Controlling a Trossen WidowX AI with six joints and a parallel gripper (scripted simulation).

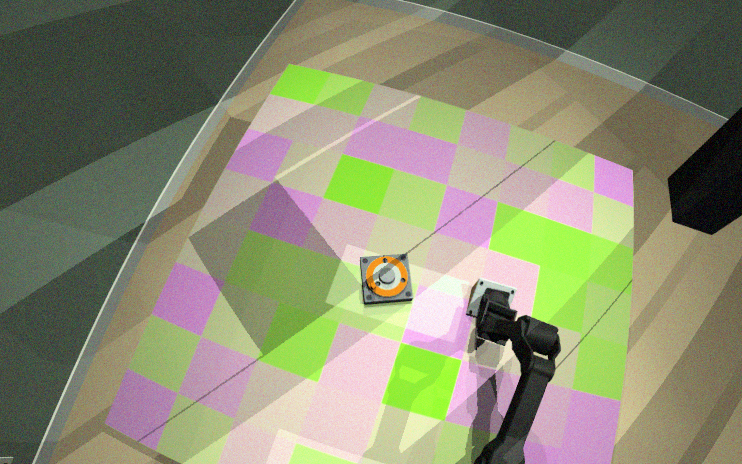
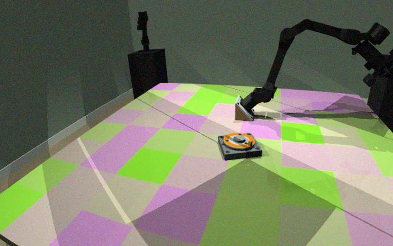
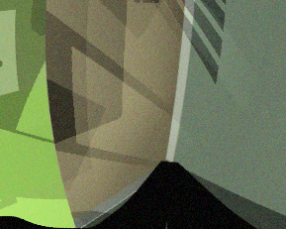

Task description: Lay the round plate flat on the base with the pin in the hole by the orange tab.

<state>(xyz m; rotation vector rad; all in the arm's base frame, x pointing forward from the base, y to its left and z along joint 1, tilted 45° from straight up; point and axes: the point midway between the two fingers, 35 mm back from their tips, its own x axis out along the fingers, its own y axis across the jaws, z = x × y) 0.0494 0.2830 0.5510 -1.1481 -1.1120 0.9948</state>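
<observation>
Right now my gripper tip is 22 cm short of the grey base, 62 cm to the left of it and 19 cm above it.
</observation>
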